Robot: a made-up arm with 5 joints.
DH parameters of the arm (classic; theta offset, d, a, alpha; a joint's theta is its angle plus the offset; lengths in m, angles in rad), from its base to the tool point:
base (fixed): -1.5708 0.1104 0 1.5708
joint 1: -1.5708 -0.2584 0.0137 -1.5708
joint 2: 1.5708 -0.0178 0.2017 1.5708
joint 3: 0 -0.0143 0.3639 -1.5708
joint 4: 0 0.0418 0.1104 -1.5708
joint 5: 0.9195 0 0.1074 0
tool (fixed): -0.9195 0.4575 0 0
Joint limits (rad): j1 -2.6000..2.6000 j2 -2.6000..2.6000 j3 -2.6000..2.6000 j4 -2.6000..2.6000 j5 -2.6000..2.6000
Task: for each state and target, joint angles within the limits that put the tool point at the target. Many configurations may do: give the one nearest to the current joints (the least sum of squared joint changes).
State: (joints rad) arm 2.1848 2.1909 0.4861 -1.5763 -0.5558
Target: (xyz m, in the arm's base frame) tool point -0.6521 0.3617 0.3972
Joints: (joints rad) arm 1.7977 2.6000 0.4830 -0.7440 -0.4623
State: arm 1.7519 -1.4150 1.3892 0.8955 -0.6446
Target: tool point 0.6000 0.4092 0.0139
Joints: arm 2.2738 -0.4547 1.7309 0.7387 -0.8209
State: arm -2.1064 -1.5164 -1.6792 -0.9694 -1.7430
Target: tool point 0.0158 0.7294 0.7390
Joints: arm -1.3596 -1.8300 -1.2139 -1.4027 -1.7549
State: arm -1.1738 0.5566 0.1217 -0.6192 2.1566
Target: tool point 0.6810 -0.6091 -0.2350
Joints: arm -1.6568 0.3929 0.5359 -0.3753 2.2306
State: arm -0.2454 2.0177 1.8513 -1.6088 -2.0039
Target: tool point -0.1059 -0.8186 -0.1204
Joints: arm -0.6255 2.3964 1.0923 -1.2051 -1.9387
